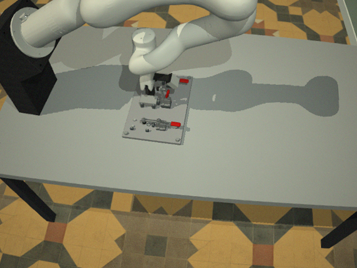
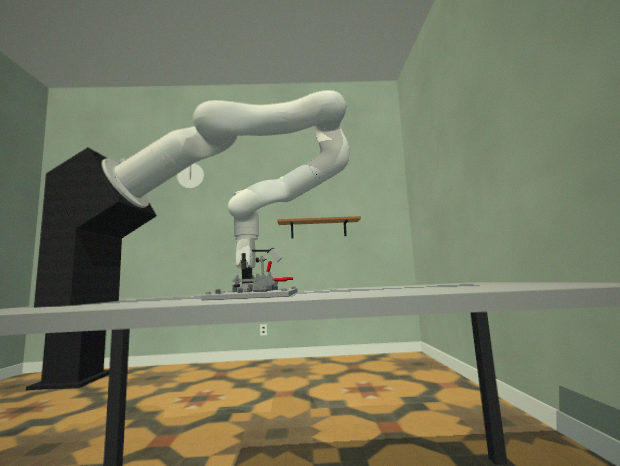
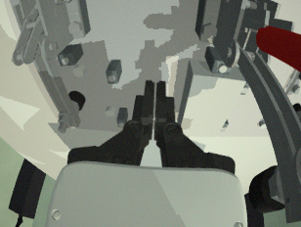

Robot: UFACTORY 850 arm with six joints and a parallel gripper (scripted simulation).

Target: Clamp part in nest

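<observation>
Now: the grey block part 4 cm to the right of my hand and 1 cm below it. Round my hand: grey fixture plate: 4 cm to the right, 4 cm ahead, 3 cm below.
</observation>
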